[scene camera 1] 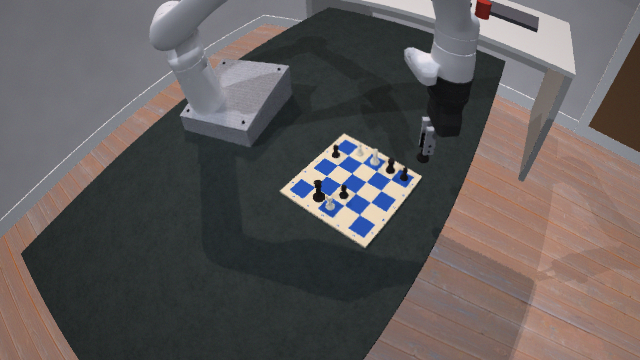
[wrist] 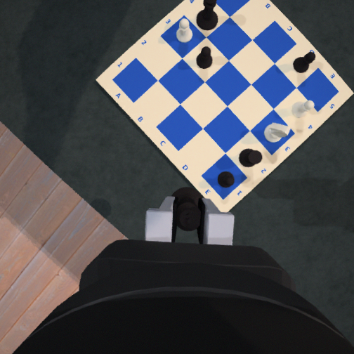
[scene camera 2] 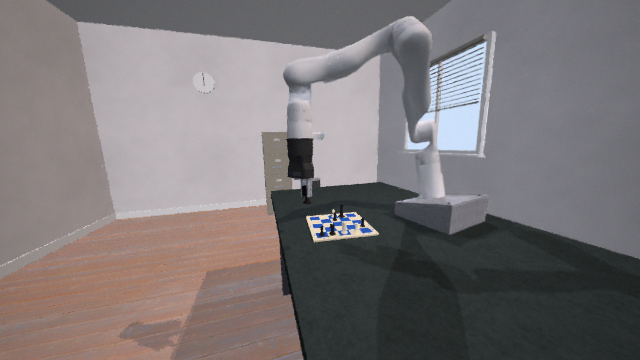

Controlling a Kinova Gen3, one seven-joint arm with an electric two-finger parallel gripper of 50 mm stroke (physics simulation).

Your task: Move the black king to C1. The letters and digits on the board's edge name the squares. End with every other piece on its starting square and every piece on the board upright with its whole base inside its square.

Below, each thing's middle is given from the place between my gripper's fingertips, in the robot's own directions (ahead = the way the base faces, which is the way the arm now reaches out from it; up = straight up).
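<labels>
Chessboard [scene camera 1: 374, 196]: my hand is 30 mm to the left of it, 130 mm past it and 130 mm above it. Black king [wrist: 187, 213]: 10 mm above my hand.
</labels>
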